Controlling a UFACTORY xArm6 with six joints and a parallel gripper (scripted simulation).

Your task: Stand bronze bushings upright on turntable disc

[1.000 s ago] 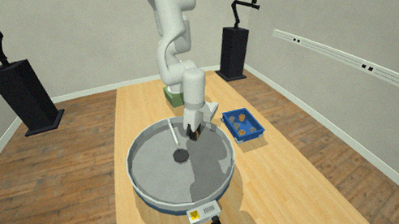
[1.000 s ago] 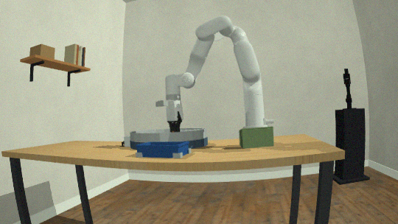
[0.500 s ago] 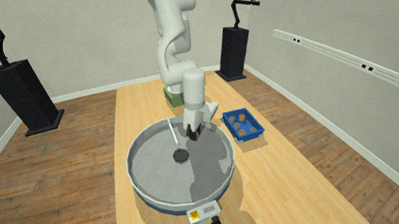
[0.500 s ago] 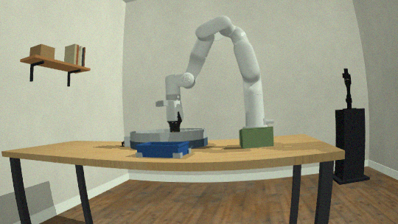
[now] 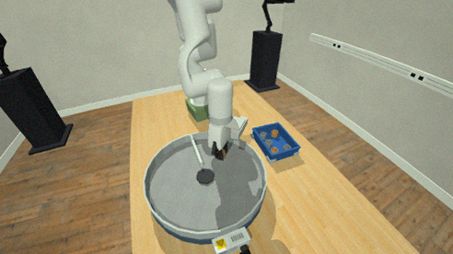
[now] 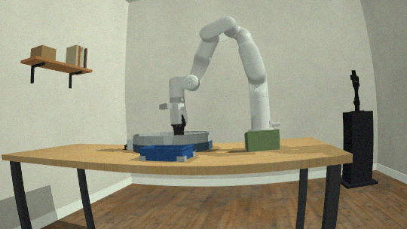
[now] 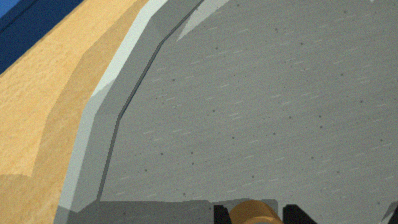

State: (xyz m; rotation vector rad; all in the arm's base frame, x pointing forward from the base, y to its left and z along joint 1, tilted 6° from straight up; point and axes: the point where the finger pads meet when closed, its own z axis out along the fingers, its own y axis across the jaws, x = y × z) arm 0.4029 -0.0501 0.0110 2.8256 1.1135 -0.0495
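My gripper is now 270 mm to the right of the blue crate, 60 mm above it and 10 mm past it. The rest, counted from my hand: grey disc: 90 mm to the right, 70 mm ahead, 30 mm below.
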